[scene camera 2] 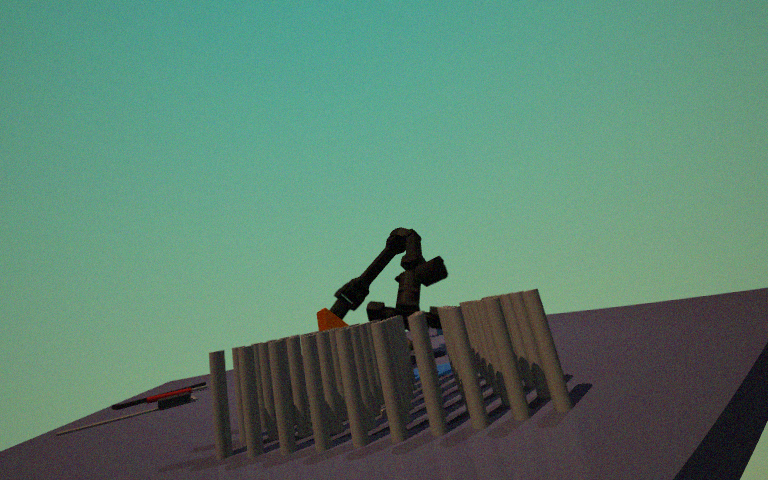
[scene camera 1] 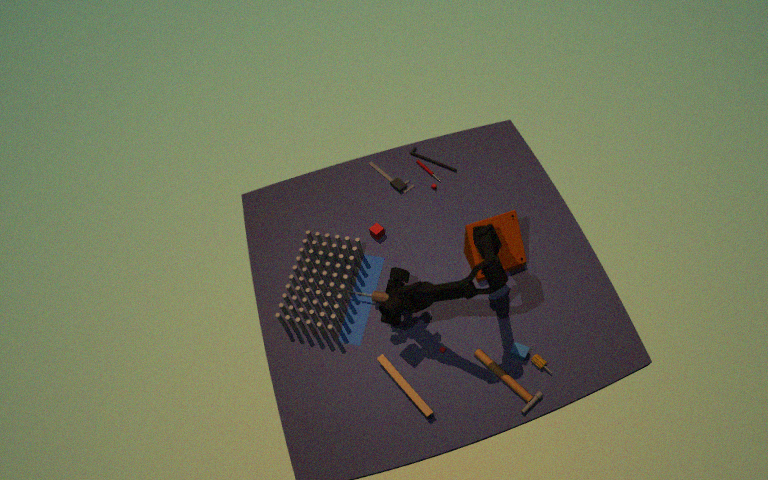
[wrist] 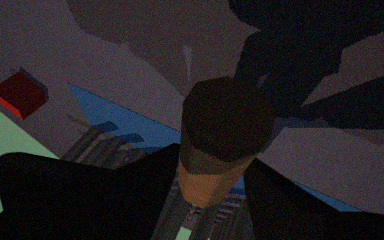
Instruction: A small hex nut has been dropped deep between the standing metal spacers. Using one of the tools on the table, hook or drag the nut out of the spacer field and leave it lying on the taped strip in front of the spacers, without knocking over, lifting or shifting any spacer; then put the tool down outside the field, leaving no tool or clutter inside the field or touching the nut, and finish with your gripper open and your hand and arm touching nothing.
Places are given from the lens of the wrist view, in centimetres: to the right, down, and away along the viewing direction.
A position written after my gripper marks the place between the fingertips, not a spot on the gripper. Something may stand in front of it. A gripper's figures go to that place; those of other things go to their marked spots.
my gripper (wrist: 212,156): 1, 2, 11
thin-shafted hook tool (wrist: 226,122): 1, 0, 7
blue taped strip (wrist: 144,133): -5, 2, 22
The marked spots on the thin-shafted hook tool and the blue taped strip are 16 cm apart.
